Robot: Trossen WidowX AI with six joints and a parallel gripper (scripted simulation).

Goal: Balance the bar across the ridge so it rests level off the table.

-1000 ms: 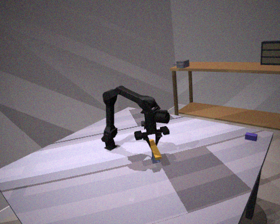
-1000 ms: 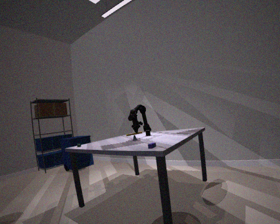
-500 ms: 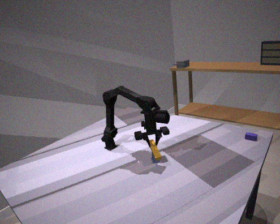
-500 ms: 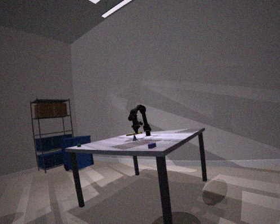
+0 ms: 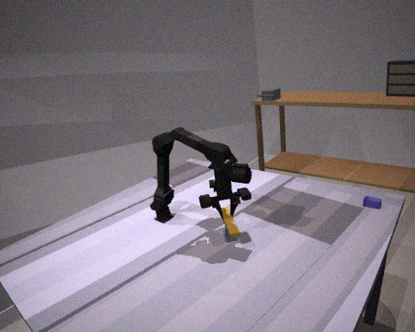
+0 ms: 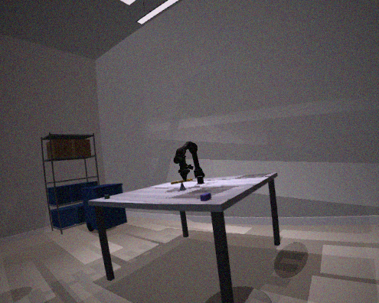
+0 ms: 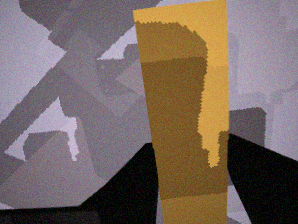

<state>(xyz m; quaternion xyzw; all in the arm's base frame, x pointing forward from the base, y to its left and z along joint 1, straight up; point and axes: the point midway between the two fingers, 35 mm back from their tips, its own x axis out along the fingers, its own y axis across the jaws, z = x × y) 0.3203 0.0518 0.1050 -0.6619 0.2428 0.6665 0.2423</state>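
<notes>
Now: gripper tip 20 mm short of the yellow bar and 20 mm to the left of it. Round my gripper tip: purple block 420 mm ahead, 450 mm to the left, 50 mm below; green cube 420 mm ahead, 550 mm to the right, 50 mm below.
</notes>
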